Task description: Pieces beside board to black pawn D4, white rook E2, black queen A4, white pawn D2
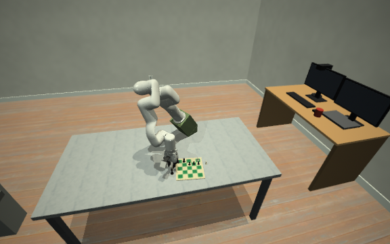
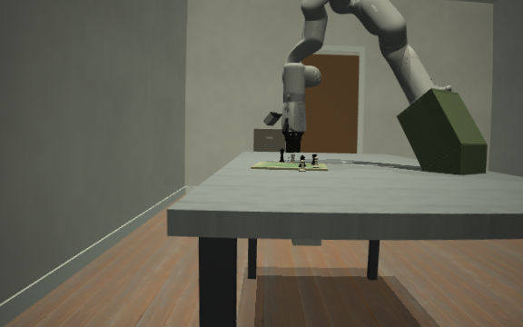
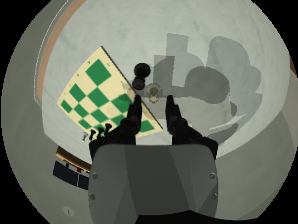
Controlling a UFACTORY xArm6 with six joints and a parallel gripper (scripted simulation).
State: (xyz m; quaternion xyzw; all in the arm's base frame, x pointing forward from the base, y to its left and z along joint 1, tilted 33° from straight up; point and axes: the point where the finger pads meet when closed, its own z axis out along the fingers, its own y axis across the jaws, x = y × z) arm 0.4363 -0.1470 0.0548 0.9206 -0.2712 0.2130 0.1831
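The white rook is 4 cm below my hand. The rest, counted from my hand: chessboard: 14 cm to the left, 6 cm below, 2 cm ahead; black queen: 4 cm ahead, 3 cm below, 1 cm to the right.
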